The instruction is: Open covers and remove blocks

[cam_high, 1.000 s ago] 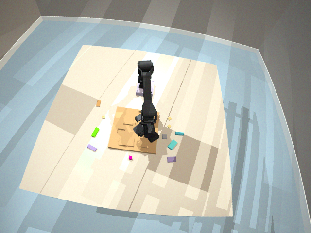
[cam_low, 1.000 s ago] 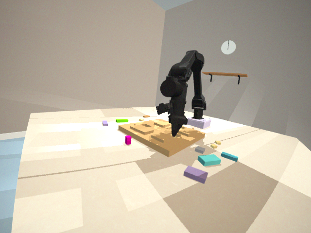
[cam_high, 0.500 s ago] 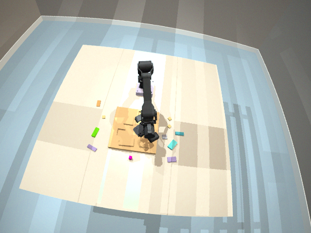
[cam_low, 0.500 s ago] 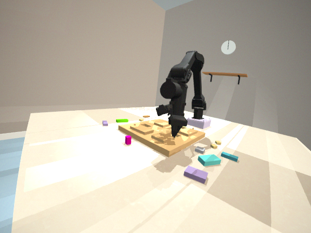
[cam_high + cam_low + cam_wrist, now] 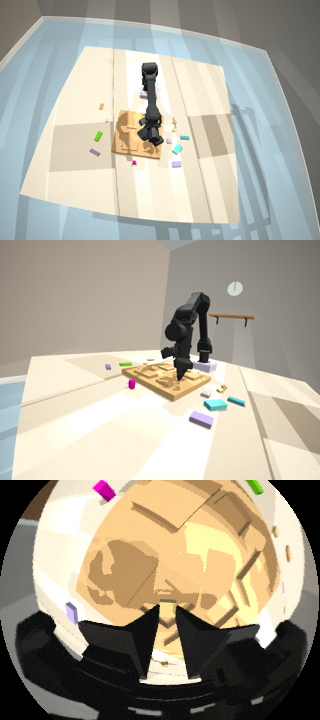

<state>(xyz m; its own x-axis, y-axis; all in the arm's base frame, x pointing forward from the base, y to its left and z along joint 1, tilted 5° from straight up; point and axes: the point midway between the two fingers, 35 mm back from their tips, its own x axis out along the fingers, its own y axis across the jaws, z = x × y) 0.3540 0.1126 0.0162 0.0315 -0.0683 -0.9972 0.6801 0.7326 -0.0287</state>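
Right now the tan puzzle board is 60 mm to the right of my gripper tip. Round my gripper tip: cyan block 30 mm ahead, 180 mm to the left, 10 mm below; grey cube 10 mm behind, 120 mm to the left, 10 mm below; magenta block 180 mm ahead, 50 mm to the right, 10 mm below.
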